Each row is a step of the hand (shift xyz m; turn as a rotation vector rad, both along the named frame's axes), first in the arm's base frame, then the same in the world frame.
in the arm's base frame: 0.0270 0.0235 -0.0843 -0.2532 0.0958 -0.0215
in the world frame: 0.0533 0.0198 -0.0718 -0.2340 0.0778 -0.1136
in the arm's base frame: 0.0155 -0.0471 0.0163 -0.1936 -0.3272 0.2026
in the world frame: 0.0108 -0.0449 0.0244 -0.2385 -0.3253 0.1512
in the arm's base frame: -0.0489 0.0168 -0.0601 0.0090 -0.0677 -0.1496
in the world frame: -0.0260 0.0098 -0.0743 0.0622 -0.0764 -0.1317
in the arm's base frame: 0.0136 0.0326 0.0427 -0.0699 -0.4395 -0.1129
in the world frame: -0.0031 0.0361 0.0420 -0.0101 -0.4494 -0.0936
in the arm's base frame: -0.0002 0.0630 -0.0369 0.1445 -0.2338 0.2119
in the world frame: 0.0100 0.0604 -0.0398 0.0722 -0.2101 0.2666
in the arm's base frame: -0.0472 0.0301 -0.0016 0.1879 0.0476 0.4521
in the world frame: -0.0449 0.0269 -0.0199 0.0199 0.0882 0.4835
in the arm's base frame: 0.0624 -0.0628 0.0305 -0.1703 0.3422 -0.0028
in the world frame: 0.0506 -0.0566 0.0548 -0.1721 0.3297 -0.0882
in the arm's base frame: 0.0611 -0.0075 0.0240 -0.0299 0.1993 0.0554
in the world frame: 0.0494 -0.0020 0.0438 -0.0547 0.2001 0.0255
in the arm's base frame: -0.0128 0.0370 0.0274 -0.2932 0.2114 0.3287
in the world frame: -0.0228 0.0378 0.0183 -0.3958 0.2127 0.1917
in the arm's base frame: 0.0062 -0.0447 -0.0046 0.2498 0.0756 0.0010
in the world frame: 0.0091 -0.0444 0.0014 0.2313 0.0913 0.0793
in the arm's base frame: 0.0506 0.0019 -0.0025 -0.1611 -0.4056 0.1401
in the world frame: 0.0483 0.0050 0.0146 -0.1836 -0.4053 0.1100
